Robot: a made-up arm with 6 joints. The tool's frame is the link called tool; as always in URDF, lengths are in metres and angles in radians.
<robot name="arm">
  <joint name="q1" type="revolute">
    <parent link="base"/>
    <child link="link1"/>
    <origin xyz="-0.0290 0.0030 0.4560" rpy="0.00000 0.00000 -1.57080"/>
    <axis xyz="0 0 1"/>
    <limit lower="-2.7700" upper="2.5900"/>
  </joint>
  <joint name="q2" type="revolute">
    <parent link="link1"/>
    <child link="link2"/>
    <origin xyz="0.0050 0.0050 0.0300" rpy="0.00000 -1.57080 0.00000"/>
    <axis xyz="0 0 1"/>
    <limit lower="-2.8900" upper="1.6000"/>
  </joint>
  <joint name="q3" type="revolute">
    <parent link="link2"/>
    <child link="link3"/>
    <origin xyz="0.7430 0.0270 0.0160" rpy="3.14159 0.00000 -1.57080"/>
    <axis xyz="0 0 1"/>
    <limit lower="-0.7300" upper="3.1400"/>
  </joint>
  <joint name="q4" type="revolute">
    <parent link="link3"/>
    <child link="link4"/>
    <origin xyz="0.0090 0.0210 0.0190" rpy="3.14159 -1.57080 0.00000"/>
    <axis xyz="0 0 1"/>
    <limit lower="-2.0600" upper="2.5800"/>
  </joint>
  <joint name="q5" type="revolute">
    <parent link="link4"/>
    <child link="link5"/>
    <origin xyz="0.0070 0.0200 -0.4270" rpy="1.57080 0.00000 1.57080"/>
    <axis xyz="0 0 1"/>
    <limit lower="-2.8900" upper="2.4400"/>
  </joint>
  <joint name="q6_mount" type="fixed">
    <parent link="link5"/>
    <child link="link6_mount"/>
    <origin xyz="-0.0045 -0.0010 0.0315"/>
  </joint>
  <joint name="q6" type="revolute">
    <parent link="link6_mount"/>
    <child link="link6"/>
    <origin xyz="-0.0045 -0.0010 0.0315" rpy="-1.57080 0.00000 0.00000"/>
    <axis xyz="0 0 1"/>
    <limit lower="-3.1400" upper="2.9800"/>
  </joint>
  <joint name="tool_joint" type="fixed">
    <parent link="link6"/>
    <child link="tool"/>
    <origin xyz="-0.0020 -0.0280 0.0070" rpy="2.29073 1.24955 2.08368"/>
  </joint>
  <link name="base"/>
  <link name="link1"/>
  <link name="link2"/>
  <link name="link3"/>
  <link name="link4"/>
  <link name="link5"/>
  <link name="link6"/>
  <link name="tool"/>
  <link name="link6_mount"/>
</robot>
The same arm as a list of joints. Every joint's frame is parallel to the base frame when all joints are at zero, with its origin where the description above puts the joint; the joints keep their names.
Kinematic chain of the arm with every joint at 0, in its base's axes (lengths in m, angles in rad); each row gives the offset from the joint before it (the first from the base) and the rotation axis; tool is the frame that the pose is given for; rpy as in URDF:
q1: xyz -0.029 0.003 0.456 axis +z
q2: xyz 0.005 -0.005 0.03 axis +y
q3: xyz 0.027 0.016 0.743 axis -y
q4: xyz -0.009 -0.019 -0.021 axis -x
q5: xyz 0.427 -0.007 0.02 axis -y
q6: xyz 0.002 -0.063 -0.009 axis -x
tool: xyz -0.007 -0.028 -0.002 rpy 0.2292 0.1556 0.2822
Joint limits (rad, base to tool): -2.77..2.59 -2.89..1.6 -0.73..3.14 -2.06..2.58 -2.89..2.44 -3.14..2.98

